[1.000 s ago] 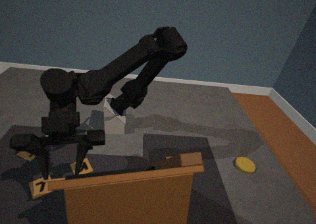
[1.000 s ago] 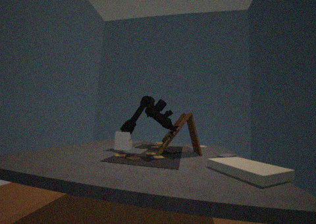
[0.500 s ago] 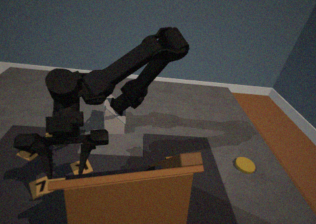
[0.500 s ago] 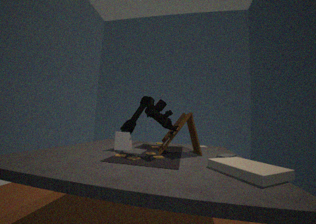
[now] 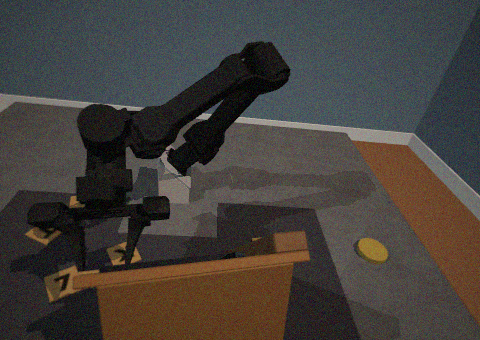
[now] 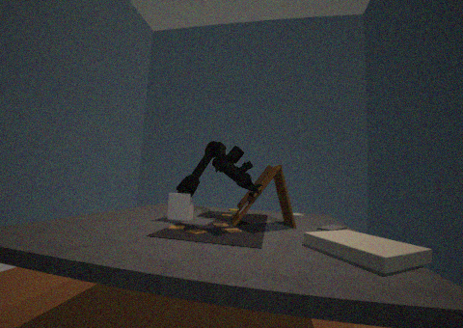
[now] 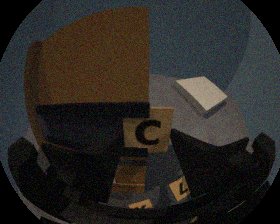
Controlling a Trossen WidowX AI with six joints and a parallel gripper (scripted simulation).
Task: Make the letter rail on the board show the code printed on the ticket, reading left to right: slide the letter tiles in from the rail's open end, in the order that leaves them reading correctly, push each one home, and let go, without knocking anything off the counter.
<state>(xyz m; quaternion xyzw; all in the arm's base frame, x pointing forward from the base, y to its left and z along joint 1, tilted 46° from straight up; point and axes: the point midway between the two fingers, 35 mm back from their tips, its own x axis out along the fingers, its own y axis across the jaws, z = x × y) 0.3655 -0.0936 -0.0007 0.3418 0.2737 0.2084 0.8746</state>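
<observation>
My gripper tip is now 7 cm past the ticket, 9 cm to the right of it and 8 cm above it. Round my gripper tip: dark mat 18 cm behind, 6 cm to the left, 16 cm below; then tile 31 cm behind, 16 cm to the right, 16 cm below; then long white slab 34 cm ahead, 28 cm to the right, 14 cm below.
</observation>
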